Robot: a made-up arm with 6 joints. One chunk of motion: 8 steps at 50 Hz.
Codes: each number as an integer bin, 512 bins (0 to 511) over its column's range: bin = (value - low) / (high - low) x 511, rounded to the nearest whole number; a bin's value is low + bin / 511 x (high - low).
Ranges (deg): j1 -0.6..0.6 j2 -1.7..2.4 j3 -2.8..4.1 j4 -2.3..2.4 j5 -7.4..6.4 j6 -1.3..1
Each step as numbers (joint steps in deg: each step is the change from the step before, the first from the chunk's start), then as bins.
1 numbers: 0.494 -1.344 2.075 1.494 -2.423 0.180
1 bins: 466 44 361 412 184 329
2 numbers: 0.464 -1.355 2.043 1.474 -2.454 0.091
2 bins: 453 43 359 410 183 309
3 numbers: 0.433 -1.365 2.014 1.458 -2.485 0.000
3 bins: 440 42 357 409 182 289
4 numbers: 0.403 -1.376 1.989 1.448 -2.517 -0.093
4 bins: 427 40 355 407 181 268
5 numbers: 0.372 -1.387 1.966 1.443 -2.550 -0.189
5 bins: 414 39 353 407 180 247
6 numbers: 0.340 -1.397 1.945 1.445 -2.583 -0.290
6 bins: 400 38 351 407 178 224
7 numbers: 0.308 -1.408 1.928 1.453 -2.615 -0.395
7 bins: 387 36 350 408 177 201
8 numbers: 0.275 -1.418 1.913 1.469 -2.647 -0.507
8 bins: 373 35 349 410 176 176
